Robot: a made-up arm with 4 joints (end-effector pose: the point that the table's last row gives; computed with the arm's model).
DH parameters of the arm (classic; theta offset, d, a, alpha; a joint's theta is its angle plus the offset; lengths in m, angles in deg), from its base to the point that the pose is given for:
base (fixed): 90 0.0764 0 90
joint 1: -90 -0.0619 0.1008 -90
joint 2: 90 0.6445 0.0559 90
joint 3: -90 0.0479 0.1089 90
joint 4: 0 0.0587 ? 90
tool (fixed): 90 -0.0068 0 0
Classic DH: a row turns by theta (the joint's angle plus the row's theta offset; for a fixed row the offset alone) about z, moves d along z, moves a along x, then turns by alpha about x.
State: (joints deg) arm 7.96 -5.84 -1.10 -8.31
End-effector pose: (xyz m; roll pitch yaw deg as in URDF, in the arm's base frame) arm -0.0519 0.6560 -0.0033 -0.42 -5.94 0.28
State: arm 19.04 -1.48 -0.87 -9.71
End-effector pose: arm -0.0571 0.6593 0.1211 9.31 -1.68 0.34
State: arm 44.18 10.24 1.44 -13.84
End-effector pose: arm -0.0735 0.5793 0.3892 30.66 8.34 6.14
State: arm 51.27 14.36 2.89 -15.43
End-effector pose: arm -0.0801 0.5360 0.4555 36.41 11.20 9.49
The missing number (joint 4, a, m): -0.104
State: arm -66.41 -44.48 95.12 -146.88
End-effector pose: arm -0.1781 -0.0825 -0.6185 -95.22 -62.59 -97.95
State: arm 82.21 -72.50 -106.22 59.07
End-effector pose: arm -0.1054 0.2088 0.7692 -25.12 -66.24 102.03
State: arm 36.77 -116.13 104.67 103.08
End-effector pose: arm -0.0265 0.6746 0.2087 -133.96 49.57 -80.10
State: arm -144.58 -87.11 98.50 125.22
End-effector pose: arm -0.1142 -0.6857 -0.0130 31.95 -43.91 90.59
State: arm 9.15 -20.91 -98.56 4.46
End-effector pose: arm -0.1013 0.7207 0.0246 -17.51 -6.02 98.04
